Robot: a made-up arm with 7 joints. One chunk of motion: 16 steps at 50 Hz.
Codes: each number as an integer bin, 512 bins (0 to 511) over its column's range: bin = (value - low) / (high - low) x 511, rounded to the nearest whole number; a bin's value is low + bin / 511 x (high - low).
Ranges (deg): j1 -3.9..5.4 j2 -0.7..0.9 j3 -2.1..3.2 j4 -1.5..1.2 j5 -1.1..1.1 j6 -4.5..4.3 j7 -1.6..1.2
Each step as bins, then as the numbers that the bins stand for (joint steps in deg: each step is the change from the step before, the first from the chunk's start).
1 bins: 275 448 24 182 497 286 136
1 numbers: 1.105 0.703 -1.851 -0.538 1.040 0.425 -0.855
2 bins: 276 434 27 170 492 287 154
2 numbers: 1.123 0.659 -1.820 -0.602 1.018 0.442 -0.756
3 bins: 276 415 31 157 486 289 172
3 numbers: 1.123 0.599 -1.778 -0.670 0.992 0.477 -0.658
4 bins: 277 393 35 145 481 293 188
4 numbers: 1.141 0.531 -1.737 -0.734 0.971 0.546 -0.570
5 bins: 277 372 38 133 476 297 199
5 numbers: 1.141 0.465 -1.706 -0.797 0.949 0.615 -0.510
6 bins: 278 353 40 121 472 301 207
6 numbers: 1.159 0.405 -1.685 -0.861 0.932 0.684 -0.466
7 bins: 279 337 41 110 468 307 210
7 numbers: 1.178 0.355 -1.675 -0.919 0.915 0.787 -0.449
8 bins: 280 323 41 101 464 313 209
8 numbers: 1.196 0.311 -1.675 -0.966 0.898 0.890 -0.455
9 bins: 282 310 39 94 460 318 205
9 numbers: 1.232 0.271 -1.695 -1.003 0.880 0.976 -0.477
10 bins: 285 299 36 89 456 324 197
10 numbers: 1.287 0.236 -1.727 -1.030 0.863 1.080 -0.521
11 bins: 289 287 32 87 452 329 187
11 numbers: 1.360 0.199 -1.768 -1.040 0.846 1.166 -0.575
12 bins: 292 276 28 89 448 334 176
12 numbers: 1.414 0.164 -1.810 -1.030 0.829 1.252 -0.636
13 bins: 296 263 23 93 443 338 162
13 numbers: 1.487 0.123 -1.861 -1.009 0.807 1.321 -0.712
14 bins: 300 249 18 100 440 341 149
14 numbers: 1.560 0.080 -1.913 -0.972 0.794 1.372 -0.784
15 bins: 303 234 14 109 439 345 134
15 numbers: 1.614 0.033 -1.955 -0.924 0.790 1.441 -0.866
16 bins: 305 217 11 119 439 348 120
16 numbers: 1.651 -0.021 -1.986 -0.871 0.790 1.493 -0.942
